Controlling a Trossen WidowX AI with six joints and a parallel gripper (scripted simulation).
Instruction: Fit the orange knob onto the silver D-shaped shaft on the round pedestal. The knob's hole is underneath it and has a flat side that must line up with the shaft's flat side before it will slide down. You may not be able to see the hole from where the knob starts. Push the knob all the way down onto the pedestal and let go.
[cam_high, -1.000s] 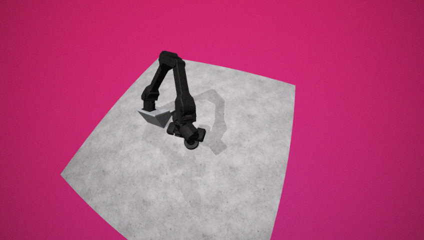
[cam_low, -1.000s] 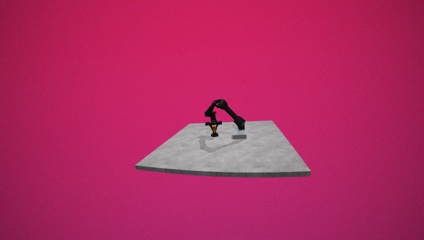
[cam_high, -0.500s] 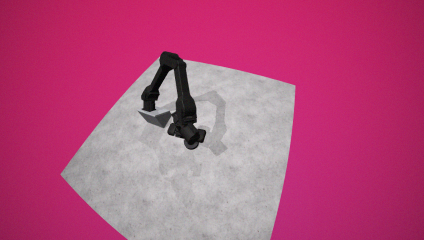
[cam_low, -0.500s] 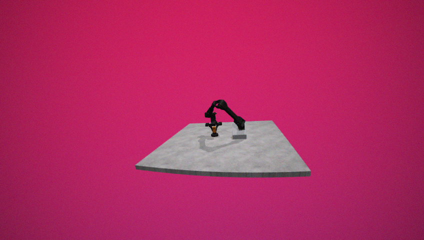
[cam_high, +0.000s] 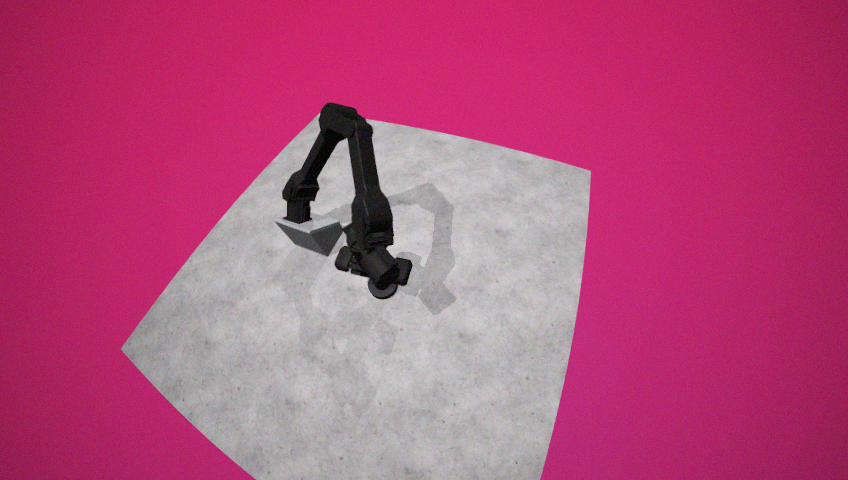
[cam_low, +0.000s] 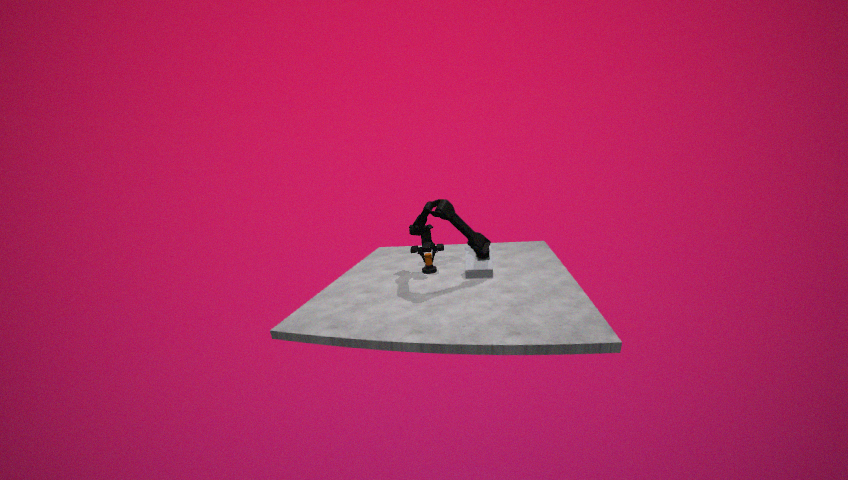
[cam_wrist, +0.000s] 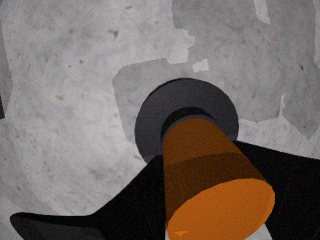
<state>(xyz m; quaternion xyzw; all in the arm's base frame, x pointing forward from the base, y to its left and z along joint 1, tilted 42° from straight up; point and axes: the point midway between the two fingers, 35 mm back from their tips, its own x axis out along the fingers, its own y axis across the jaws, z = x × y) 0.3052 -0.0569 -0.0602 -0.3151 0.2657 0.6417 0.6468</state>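
Right now the orange knob is 3 cm above my gripper tip. Round my gripper tip: round dark pedestal (2 cm below).
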